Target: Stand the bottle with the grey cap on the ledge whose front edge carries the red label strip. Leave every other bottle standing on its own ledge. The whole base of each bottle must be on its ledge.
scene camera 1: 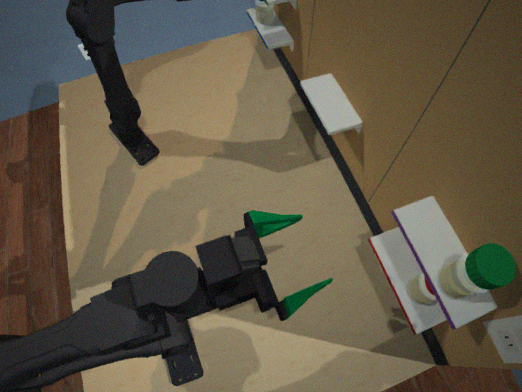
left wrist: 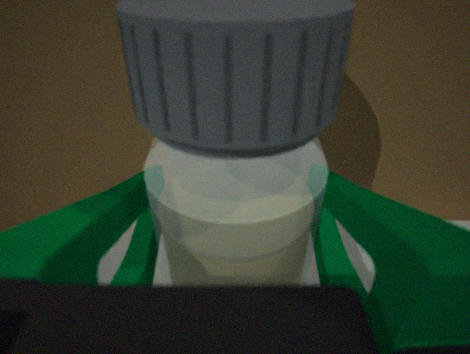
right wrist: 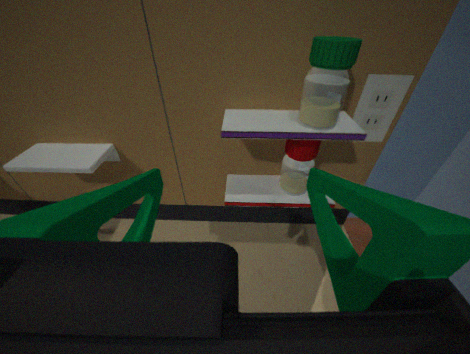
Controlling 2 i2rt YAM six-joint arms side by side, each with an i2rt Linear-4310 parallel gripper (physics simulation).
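Places are measured from the left arm's base along level axes (x down, y ahead, z right), in metres.
Where they show: left gripper, fingertip midpoint: (left wrist: 235,178); right gripper, fingertip midpoint: (scene camera 1: 316,247) (right wrist: 234,176); left arm's base, link origin: (scene camera 1: 133,139); right arm's base, link origin: (scene camera 1: 176,337).
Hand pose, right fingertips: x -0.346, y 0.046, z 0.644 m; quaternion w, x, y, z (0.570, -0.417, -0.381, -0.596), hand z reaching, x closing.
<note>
Things, the pixels of their top centre, and the offset from my right fingertips. "spot": a spot on its surface instead.
- bottle with the grey cap, surface spot: (left wrist: 235,80) spot: dx -0.049, dy +0.452, dz -0.634 m
- red-labelled ledge, top centre: (right wrist: 277,187) (scene camera 1: 410,276) dx +0.186, dy +0.149, dz +0.146 m
- bottle with a red cap, top centre: (right wrist: 303,138) (scene camera 1: 447,278) dx +0.081, dy +0.143, dz +0.177 m
- purple-edged ledge, top centre: (right wrist: 289,119) (scene camera 1: 444,257) dx +0.046, dy +0.149, dz +0.146 m
- green-capped bottle, top centre: (scene camera 1: 496,263) (right wrist: 337,38) dx -0.059, dy +0.128, dz +0.179 m
- white ledge, top centre: (scene camera 1: 330,100) (right wrist: 60,154) dx +0.116, dy +0.307, dz -0.221 m
- blue-edged ledge, top centre: (scene camera 1: 268,24) dx +0.186, dy +0.465, dz -0.589 m
The bottle with the grey cap (left wrist: 235,80) is upright in the left wrist view, its base hidden. My left gripper (left wrist: 235,178) is shut on its clear body below the cap, one green finger against each side; parts of a white ledge show behind the fingers. The red-labelled ledge (scene camera 1: 395,255) (right wrist: 250,190) is low on the wall. A bottle with a red cap (scene camera 1: 421,290) (right wrist: 297,175) stands toward its right end in the right wrist view. My right gripper (scene camera 1: 317,248) (right wrist: 234,176) is open and empty, out in front of the ledges.
A purple-edged ledge (scene camera 1: 430,225) (right wrist: 260,120) sits above the red-labelled one and bears a green-capped bottle (scene camera 1: 490,267) (right wrist: 325,95). A white ledge (scene camera 1: 332,102) (right wrist: 60,157) bears no bottle. A blue-edged ledge (scene camera 1: 275,36) with a bottle (scene camera 1: 265,13) is at the top.
</note>
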